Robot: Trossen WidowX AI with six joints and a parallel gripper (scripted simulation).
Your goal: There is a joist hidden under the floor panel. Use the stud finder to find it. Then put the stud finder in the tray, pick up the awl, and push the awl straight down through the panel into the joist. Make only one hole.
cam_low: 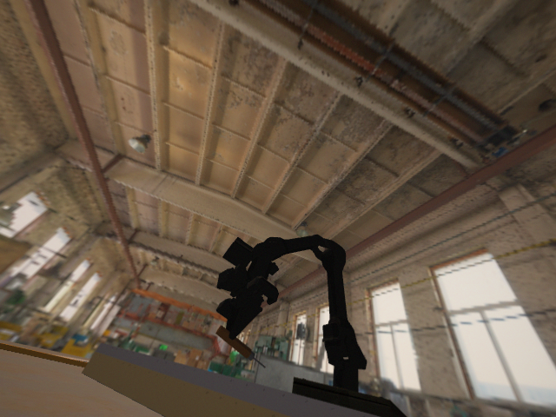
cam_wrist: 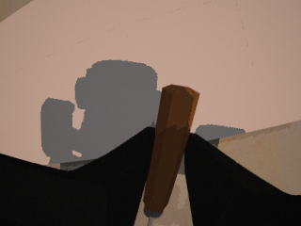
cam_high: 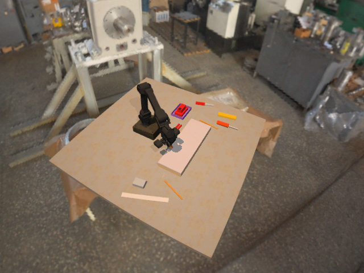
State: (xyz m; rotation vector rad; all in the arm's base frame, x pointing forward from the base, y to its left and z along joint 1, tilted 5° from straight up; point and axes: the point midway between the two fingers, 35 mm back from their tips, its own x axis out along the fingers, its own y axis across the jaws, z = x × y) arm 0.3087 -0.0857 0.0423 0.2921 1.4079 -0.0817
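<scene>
My gripper tip is now 4 cm past the awl, 1 cm to the right of it and 1 cm above it. The rest, counted from my gripper tip: grey block 32 cm to the right, 8 cm below; then indicator window 22 cm behind, 40 cm to the left, 3 cm below; then pale strip 10 cm ahead, 37 cm to the right, 9 cm below.
</scene>
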